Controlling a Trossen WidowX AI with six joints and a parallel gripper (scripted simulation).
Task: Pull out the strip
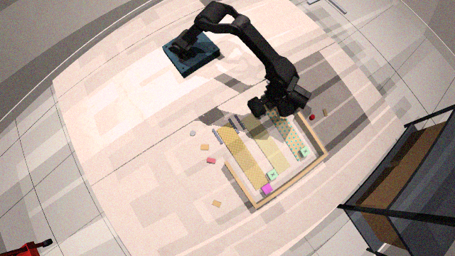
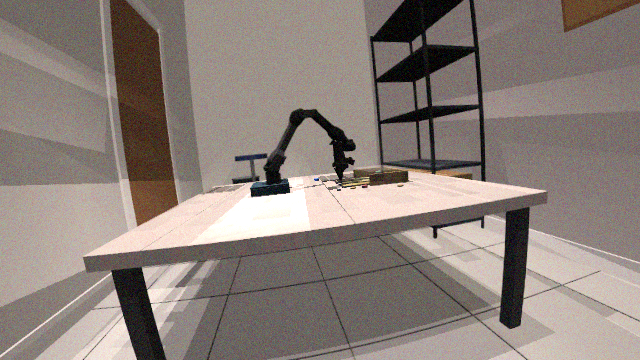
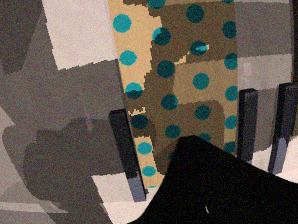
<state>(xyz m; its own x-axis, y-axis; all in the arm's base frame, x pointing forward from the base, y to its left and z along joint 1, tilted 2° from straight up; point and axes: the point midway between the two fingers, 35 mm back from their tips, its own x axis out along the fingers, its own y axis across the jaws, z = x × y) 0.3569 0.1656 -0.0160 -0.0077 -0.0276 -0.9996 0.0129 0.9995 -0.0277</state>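
My gripper tip is 10 cm short of the dotted strip. From my gripper tip the other things lie so: blue ball: 13 cm behind, 16 cm to the left; red peg: 13 cm ahead, 12 cm to the left, 1 cm above; tan chip: 15 cm ahead, 18 cm to the left.
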